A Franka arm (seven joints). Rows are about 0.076 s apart.
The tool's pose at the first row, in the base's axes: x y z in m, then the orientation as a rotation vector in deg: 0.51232, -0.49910, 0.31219, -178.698, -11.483, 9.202
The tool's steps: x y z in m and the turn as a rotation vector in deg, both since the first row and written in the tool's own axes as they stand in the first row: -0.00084, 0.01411, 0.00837, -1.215, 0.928, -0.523; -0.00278, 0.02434, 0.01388, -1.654, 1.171, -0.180; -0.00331, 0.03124, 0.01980, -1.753, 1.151, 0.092; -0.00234, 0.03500, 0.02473, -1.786, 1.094, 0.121; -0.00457, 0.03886, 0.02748, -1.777, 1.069, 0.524; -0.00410, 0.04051, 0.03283, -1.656, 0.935, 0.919; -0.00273, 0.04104, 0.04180, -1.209, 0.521, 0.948; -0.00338, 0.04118, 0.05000, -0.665, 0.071, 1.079
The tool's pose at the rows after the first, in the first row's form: 0.51242, -0.51315, 0.30369, 178.981, 12.405, -7.639; 0.51124, -0.52352, 0.29821, 178.594, 11.872, -7.200; 0.51098, -0.53040, 0.29225, 178.507, 11.449, -7.220; 0.51191, -0.53397, 0.28718, 178.468, 11.405, -7.304; 0.50992, -0.53807, 0.28459, 178.492, 10.776, -7.347; 0.51004, -0.53962, 0.27919, 178.610, 10.158, -7.575; 0.51053, -0.53992, 0.27012, 179.001, 10.105, -8.284; 0.50906, -0.54010, 0.26203, 179.483, 9.890, -9.068
